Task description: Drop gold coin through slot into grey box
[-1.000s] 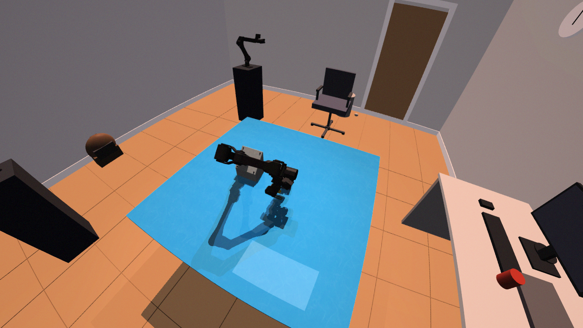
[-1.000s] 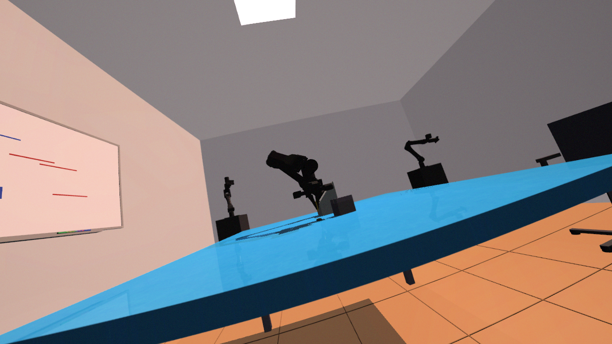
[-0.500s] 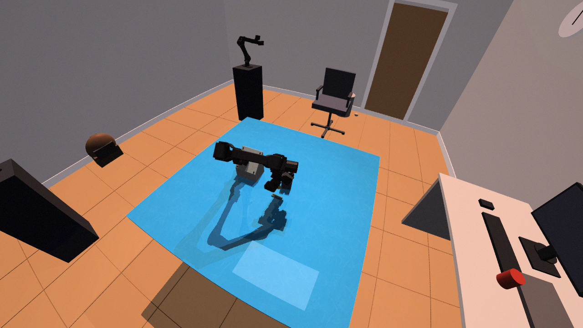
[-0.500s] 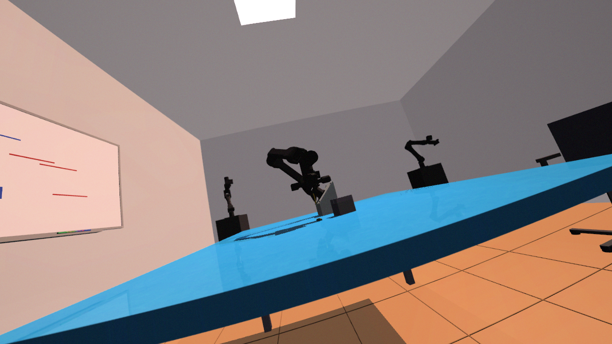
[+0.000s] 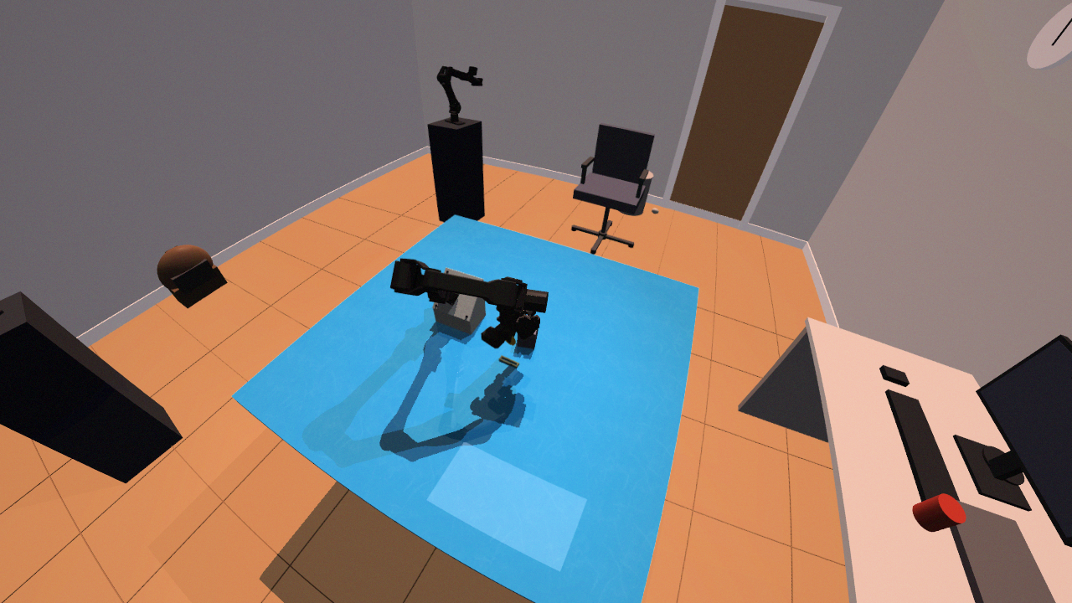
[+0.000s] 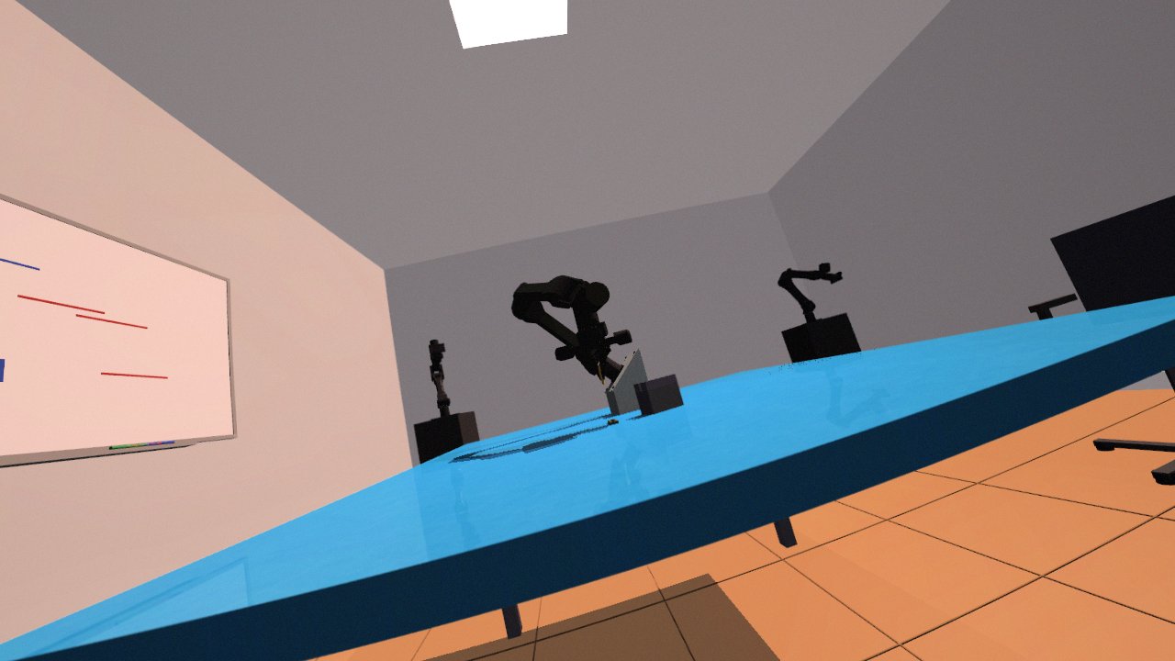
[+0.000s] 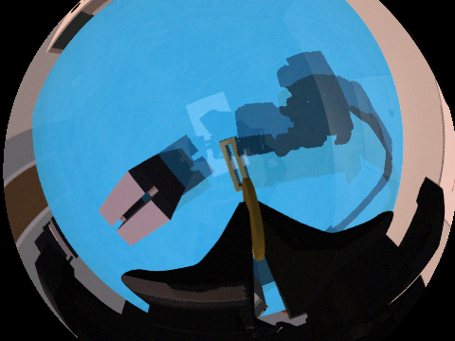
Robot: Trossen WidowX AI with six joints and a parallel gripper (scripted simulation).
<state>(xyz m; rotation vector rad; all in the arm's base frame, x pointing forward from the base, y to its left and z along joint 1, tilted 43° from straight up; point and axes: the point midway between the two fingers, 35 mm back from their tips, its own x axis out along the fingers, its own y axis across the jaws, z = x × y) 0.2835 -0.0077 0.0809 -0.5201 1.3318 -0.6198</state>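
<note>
The thin gold coin is 1 cm above my gripper tip.
</note>
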